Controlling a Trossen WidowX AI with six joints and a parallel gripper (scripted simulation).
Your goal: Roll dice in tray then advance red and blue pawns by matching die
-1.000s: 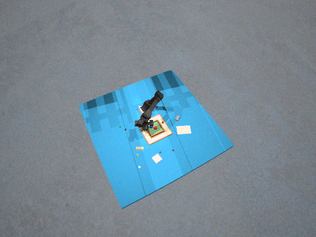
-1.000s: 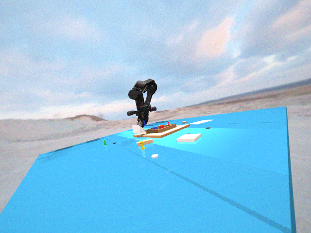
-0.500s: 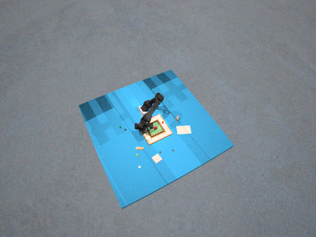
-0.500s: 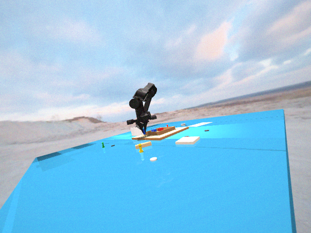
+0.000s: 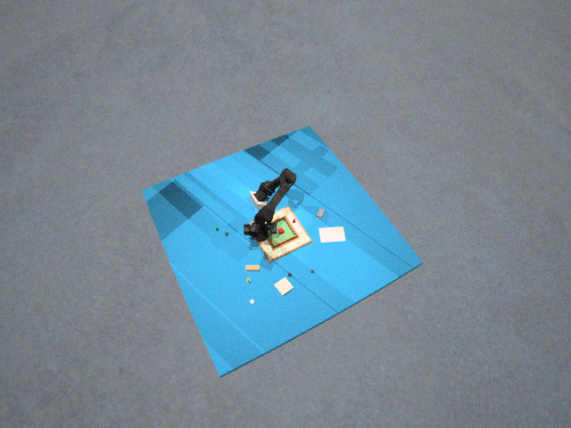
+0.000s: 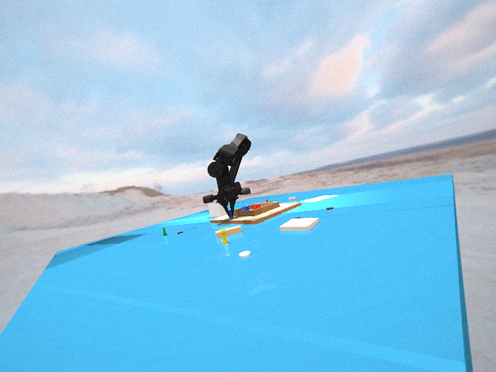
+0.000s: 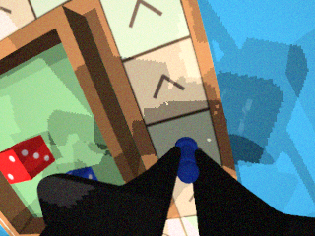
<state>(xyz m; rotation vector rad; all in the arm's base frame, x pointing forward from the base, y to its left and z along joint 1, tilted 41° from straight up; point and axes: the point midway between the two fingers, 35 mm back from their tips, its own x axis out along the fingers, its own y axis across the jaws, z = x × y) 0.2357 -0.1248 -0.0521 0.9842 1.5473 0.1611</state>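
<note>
Right now my gripper tip is 10 mm below the blue pawn. The rest, counted from my gripper tip: red pawn: 20 mm ahead, 220 mm to the left, 10 mm above; green tray: 30 mm ahead, 110 mm to the left, 10 mm below; wooden block: 150 mm ahead, 140 mm to the right, 10 mm below.
</note>
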